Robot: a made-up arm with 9 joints. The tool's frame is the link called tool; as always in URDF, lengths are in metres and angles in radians.
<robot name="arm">
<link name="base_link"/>
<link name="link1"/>
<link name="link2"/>
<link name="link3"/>
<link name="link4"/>
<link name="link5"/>
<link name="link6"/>
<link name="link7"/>
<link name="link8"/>
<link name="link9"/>
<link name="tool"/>
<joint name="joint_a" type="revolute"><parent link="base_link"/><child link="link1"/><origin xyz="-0.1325 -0.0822 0.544"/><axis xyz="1 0 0"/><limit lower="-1.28" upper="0.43"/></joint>
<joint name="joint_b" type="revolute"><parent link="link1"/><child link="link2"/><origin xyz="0.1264 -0.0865 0.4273"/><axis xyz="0 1 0"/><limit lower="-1.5" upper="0.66"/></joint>
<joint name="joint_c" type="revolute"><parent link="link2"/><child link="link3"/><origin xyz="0.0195 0.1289 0.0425"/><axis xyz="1 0 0"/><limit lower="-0.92" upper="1.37"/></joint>
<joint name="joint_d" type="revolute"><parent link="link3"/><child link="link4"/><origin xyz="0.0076 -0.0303 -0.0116"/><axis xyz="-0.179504 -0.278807 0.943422"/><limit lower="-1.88" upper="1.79"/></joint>
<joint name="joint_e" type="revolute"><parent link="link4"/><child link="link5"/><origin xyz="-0.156 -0.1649 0.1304"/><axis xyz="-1 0 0"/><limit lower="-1.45" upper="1.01"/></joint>
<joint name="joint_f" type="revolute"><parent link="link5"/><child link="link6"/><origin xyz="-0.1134 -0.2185 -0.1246"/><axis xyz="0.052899 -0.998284 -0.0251"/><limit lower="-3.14" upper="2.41"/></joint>
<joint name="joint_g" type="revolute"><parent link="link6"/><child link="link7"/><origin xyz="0.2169 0.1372 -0.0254"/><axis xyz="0 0 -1"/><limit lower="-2.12" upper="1.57"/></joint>
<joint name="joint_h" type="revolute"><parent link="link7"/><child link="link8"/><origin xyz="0.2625 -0.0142 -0.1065"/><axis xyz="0 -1 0"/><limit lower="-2.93" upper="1.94"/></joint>
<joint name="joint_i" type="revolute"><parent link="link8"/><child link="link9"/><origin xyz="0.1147 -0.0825 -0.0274"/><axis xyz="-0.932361 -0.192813 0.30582"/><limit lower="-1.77" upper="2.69"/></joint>
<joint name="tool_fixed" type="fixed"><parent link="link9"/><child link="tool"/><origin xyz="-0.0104 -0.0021 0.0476" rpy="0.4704 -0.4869 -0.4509"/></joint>
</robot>
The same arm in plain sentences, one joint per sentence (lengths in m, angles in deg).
The arm has nine revolute joints in a row. What follows holds with every joint at zero, and every direction is one of the base frame's.
The first joint lies 0.1325 m along -x and 0.0822 m along -y and 0.544 m along +z from the base frame's origin and rotates about +x, from -73.34 to 24.64 deg.
The second joint lies 0.1264 m along +x and 0.0865 m along -y and 0.4273 m along +z from the first joint and rotates about +y, from -85.94 to 37.82 deg.
The third joint lies 0.0195 m along +x and 0.1289 m along +y and 0.0425 m along +z from the second joint and rotates about +x, from -52.71 to 78.5 deg.
The fourth joint lies 0.0076 m along +x and 0.0303 m along -y and 0.0116 m along -z from the third joint and rotates about the direction (-0.179504, -0.278807, 0.943422), from -107.72 to 102.56 deg.
The fifth joint lies 0.156 m along -x and 0.1649 m along -y and 0.1304 m along +z from the fourth joint and rotates about -x, from -83.08 to 57.87 deg.
The sixth joint lies 0.1134 m along -x and 0.2185 m along -y and 0.1246 m along -z from the fifth joint and rotates about the direction (0.052899, -0.998284, -0.0251), from -179.91 to 138.08 deg.
The seventh joint lies 0.2169 m along +x and 0.1372 m along +y and 0.0254 m along -z from the sixth joint and rotates about -z, from -121.47 to 89.95 deg.
The eighth joint lies 0.2625 m along +x and 0.0142 m along -y and 0.1065 m along -z from the seventh joint and rotates about -y, from -167.88 to 111.15 deg.
The ninth joint lies 0.1147 m along +x and 0.0825 m along -y and 0.0274 m along -z from the eighth joint and rotates about the direction (-0.932374, -0.192795, 0.305792), from -101.41 to 154.13 deg.
The tool frame, which is the frame that the pose is given for, lies 0.0104 m along -x and 0.0021 m along -y and 0.0476 m along +z from the ninth joint; its axes are the base frame's turned by roll 26.95, pitch -27.9 and yaw -25.83 deg (as in URDF: about the fixed x, then y, then z).

